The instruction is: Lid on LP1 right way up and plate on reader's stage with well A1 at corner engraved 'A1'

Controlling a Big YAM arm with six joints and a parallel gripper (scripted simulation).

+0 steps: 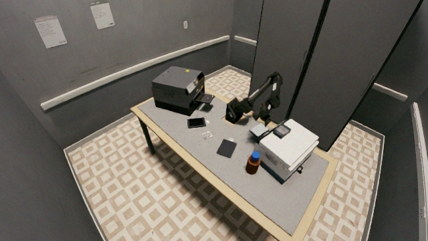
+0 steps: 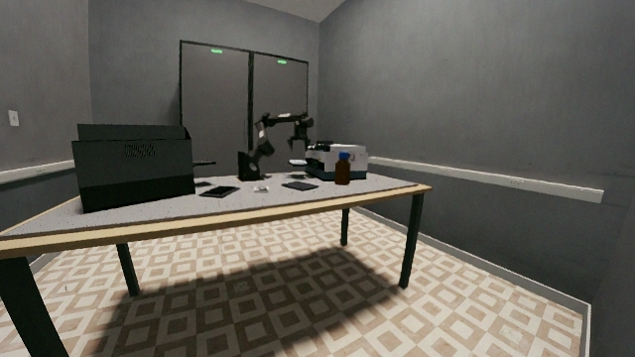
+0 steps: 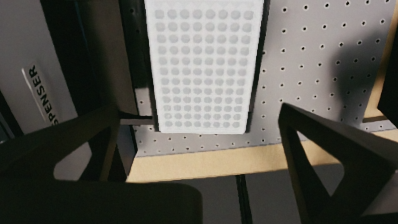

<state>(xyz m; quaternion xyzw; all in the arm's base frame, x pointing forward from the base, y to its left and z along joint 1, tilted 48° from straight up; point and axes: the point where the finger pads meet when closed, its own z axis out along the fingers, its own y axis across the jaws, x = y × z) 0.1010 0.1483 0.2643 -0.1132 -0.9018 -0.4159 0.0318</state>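
The white multi-well plate lies 80 mm below my hand and 10 mm behind it. From my hand the other things lie so: LP1 label: 450 mm to the right, 180 mm below, 110 mm ahead; dark flat pad: 250 mm ahead, 170 mm below, 130 mm to the right; brown capped bottle: 300 mm ahead, 120 mm to the left, 60 mm below.
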